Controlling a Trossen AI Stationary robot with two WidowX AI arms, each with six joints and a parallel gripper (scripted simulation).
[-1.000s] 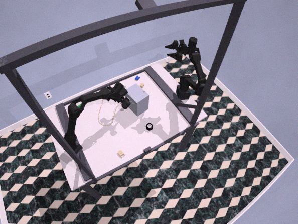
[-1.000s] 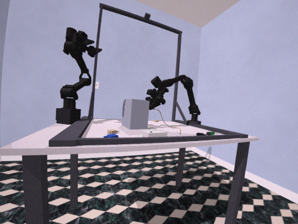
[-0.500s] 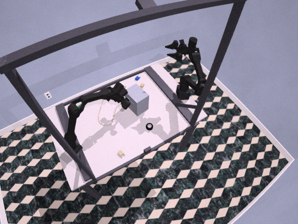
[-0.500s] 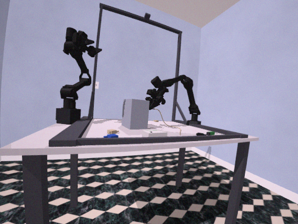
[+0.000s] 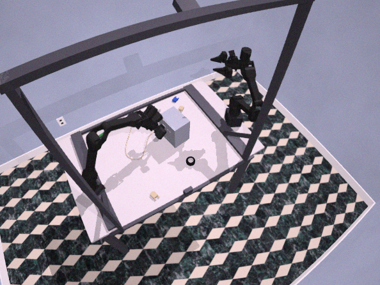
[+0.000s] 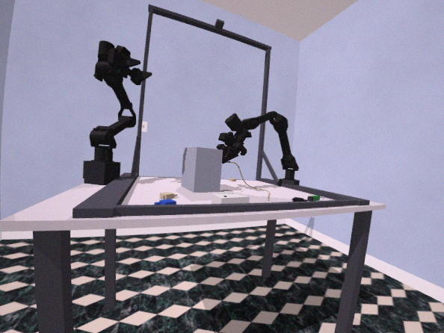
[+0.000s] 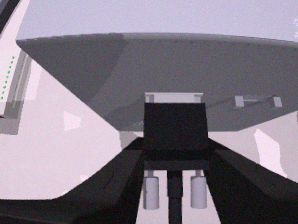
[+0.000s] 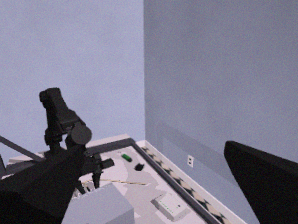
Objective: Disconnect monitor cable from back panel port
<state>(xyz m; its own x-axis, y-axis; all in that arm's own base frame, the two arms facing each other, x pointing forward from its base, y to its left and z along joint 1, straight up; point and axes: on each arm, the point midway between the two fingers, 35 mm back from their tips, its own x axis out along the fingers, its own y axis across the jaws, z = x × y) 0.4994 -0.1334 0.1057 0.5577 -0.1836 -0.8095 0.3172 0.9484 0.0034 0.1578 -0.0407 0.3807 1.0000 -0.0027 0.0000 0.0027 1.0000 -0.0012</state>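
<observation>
Now: the grey box 1 cm behind my left hand, 11 cm to the right of it and 6 cm below it.
</observation>
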